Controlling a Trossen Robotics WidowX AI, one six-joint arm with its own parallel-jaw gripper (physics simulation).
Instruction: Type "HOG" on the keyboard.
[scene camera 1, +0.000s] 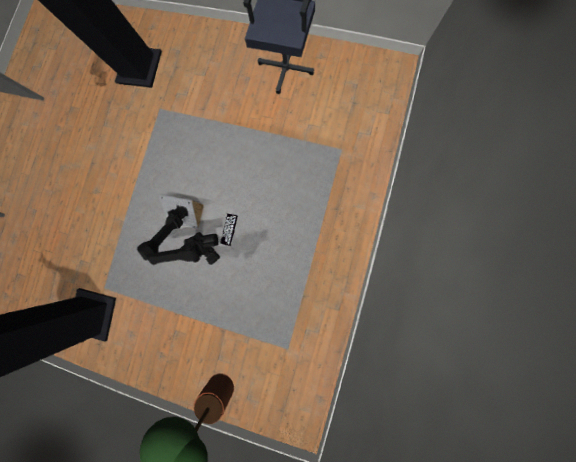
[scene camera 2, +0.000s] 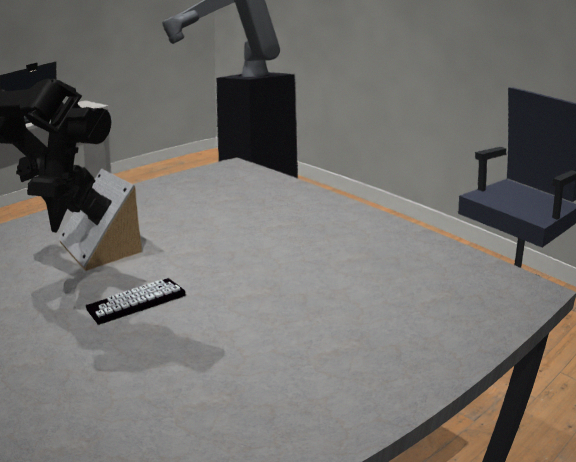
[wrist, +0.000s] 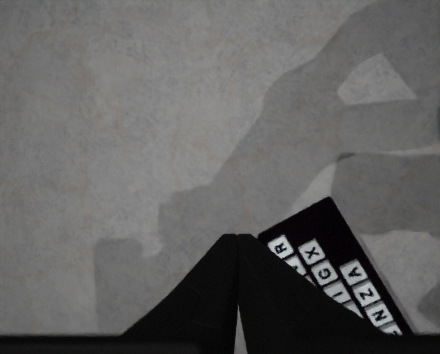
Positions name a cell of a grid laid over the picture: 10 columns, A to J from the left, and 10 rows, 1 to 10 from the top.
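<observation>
The gripper (scene camera 2: A6) is visible, and the gripper also appears in the wrist view (wrist: F7).
</observation>
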